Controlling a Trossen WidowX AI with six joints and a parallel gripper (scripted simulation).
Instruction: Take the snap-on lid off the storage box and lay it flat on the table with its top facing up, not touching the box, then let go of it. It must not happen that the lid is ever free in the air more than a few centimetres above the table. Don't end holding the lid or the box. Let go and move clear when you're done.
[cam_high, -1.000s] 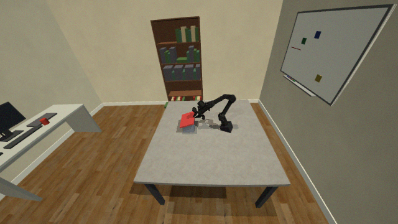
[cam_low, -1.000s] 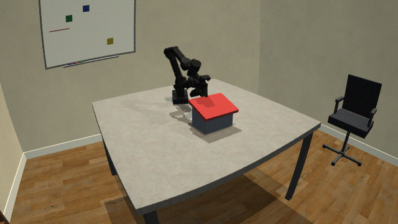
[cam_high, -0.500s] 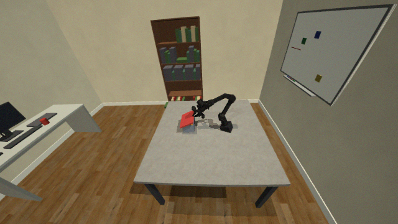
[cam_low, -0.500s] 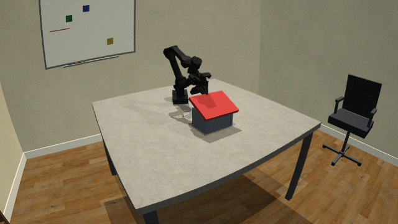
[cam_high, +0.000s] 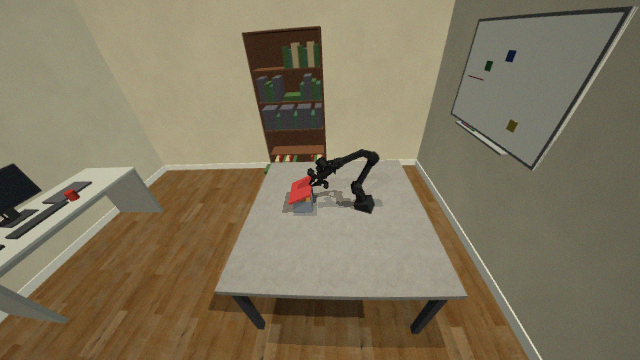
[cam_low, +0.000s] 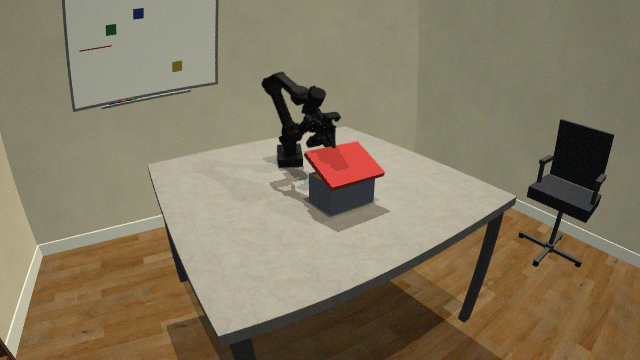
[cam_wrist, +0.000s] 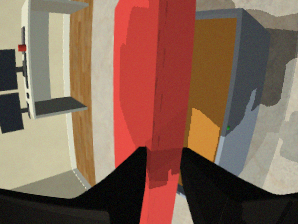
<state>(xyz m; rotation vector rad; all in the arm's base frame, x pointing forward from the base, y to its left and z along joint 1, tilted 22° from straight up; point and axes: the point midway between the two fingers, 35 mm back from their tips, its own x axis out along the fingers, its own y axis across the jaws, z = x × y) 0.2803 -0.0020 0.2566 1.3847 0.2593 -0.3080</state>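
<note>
My gripper is now 10 cm short of the red lid and 5 cm above it. Round my hand: grey storage box 8 cm ahead, 15 cm below.
</note>
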